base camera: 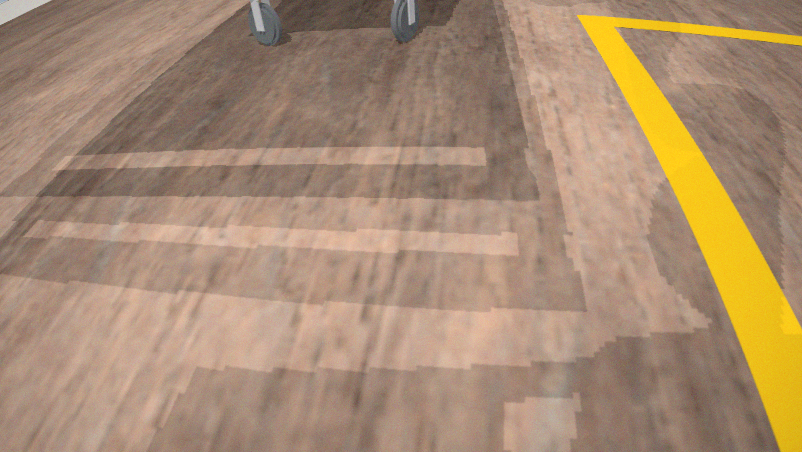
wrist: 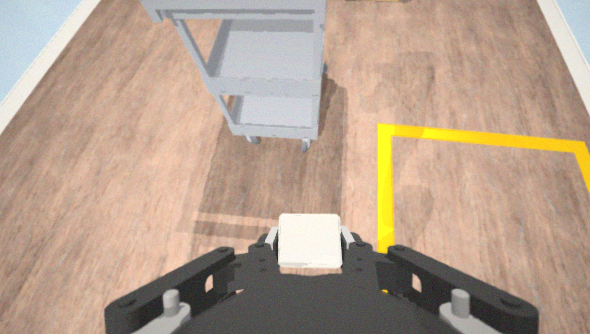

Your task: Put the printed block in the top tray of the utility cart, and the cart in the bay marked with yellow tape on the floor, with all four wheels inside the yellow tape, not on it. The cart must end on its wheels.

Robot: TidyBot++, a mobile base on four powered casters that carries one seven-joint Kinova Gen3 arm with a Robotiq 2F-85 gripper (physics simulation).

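My gripper (wrist: 309,239) is shut on the white printed block (wrist: 310,240), which sits between the fingertips over the floor. The grey utility cart (wrist: 270,87) stands upright ahead, a little left of the middle in the wrist view; its top part is cut off by the view's upper edge. Two of its wheels (base camera: 265,24) (base camera: 404,21) show at the top of the base camera view. The yellow tape (base camera: 682,162) (wrist: 385,190) of the bay is on the floor to the right of the cart. The cart stands outside the tape, to its left and farther off.
Light blue walls with white baseboards (wrist: 45,60) (wrist: 565,55) run along the left and right in the wrist view. A small part of a yellowish object (wrist: 387,1) shows at the top edge. Shadows of the cart and other things fall on the wooden floor (base camera: 336,336).
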